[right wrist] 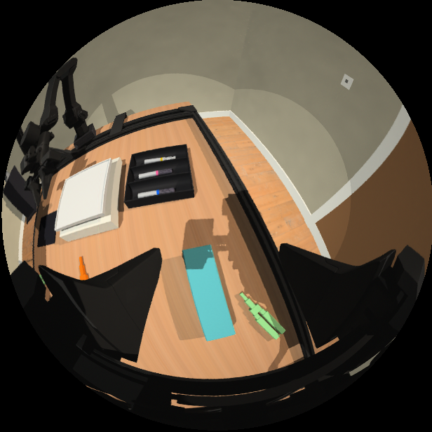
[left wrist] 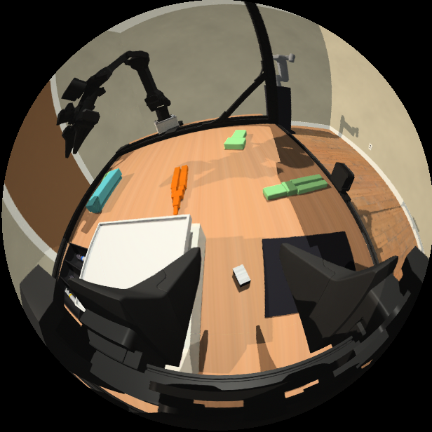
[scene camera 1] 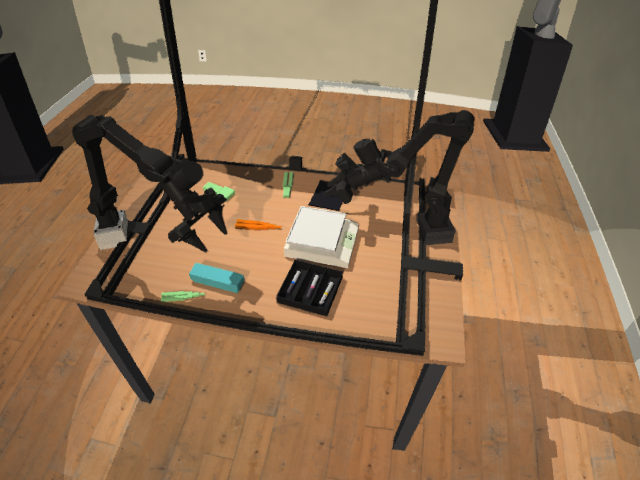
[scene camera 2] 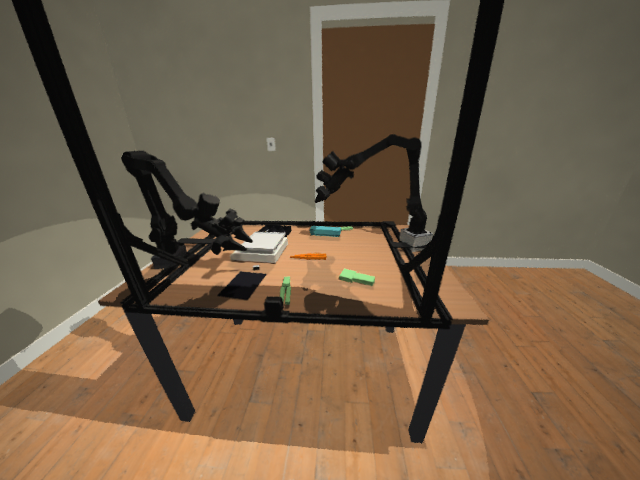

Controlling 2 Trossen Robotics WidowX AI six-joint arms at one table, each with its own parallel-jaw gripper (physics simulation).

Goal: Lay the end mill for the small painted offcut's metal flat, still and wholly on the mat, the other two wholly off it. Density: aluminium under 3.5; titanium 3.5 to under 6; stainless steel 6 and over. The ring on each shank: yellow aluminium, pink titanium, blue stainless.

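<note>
The small offcut, a pale block, lies on the table between the scale and the dark mat. My left gripper is open and empty above the table there, fingers either side of the offcut in the left wrist view but not holding it. The blue-ringed end mill, pink-ringed end mill and yellow-ringed end mill lie in separate tray compartments, off the mat. My right gripper is open and empty, high above the table. The scale's reading is illegible.
The black tray is beside the scale. A teal block and green clamp-like piece lie near the front edge in scene camera 1. An orange piece lies mid-table; two more green pieces lie towards the back.
</note>
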